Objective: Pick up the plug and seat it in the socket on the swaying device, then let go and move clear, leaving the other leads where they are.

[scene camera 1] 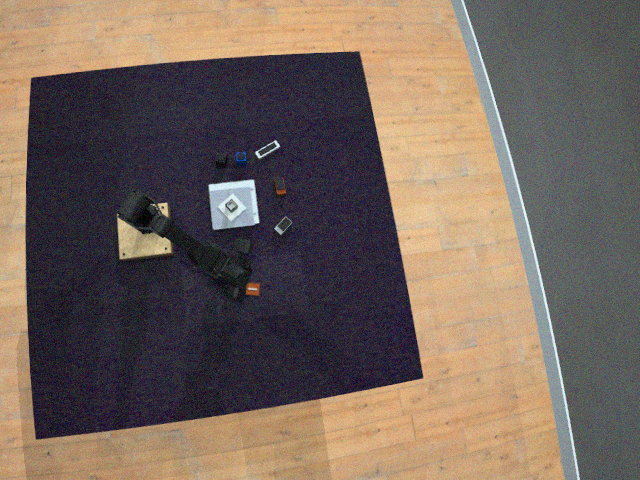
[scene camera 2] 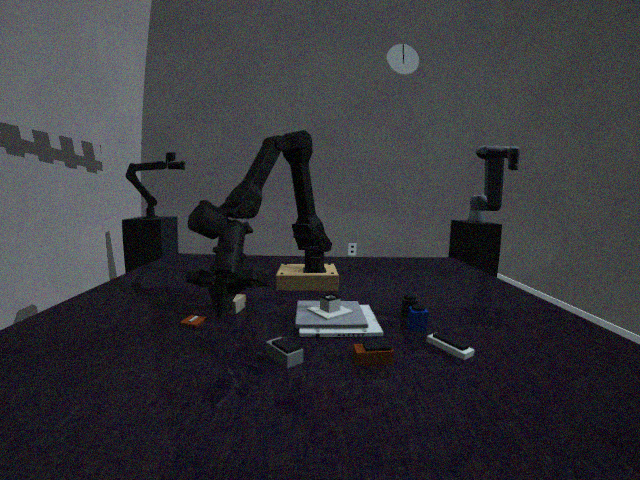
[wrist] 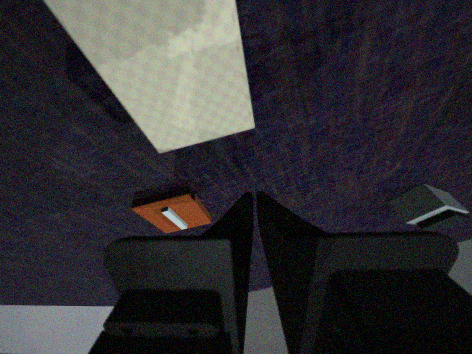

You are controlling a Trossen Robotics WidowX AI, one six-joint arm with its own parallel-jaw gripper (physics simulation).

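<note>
A cream block, apparently the plug [scene camera 2: 238, 303] [wrist: 175, 75], stands on the dark mat; the arm hides it in scene camera 1. My gripper [scene camera 1: 239, 269] [scene camera 2: 221, 308] [wrist: 254, 198] points down with its fingertips together and nothing visible between them. In scene camera 2 the fingers are just left of the cream block; in the wrist view the block is large, above and left of the fingertips. The small grey socket block [scene camera 1: 231, 205] [scene camera 2: 329, 304] with a dark top sits on a white diamond-shaped plate [scene camera 1: 222, 207] [scene camera 2: 315, 310], over a grey slab [scene camera 1: 248, 196] [scene camera 2: 305, 320].
An orange block with a white bar [scene camera 1: 252, 292] [scene camera 2: 189, 321] [wrist: 147, 210] lies near the gripper. A grey block [scene camera 1: 283, 225] [scene camera 2: 293, 357] [wrist: 417, 206], an orange-and-black block [scene camera 1: 280, 191] [scene camera 2: 373, 355], a white strip [scene camera 2: 465, 354], a blue block [scene camera 2: 417, 321] and a black block [scene camera 1: 221, 162] surround the slab.
</note>
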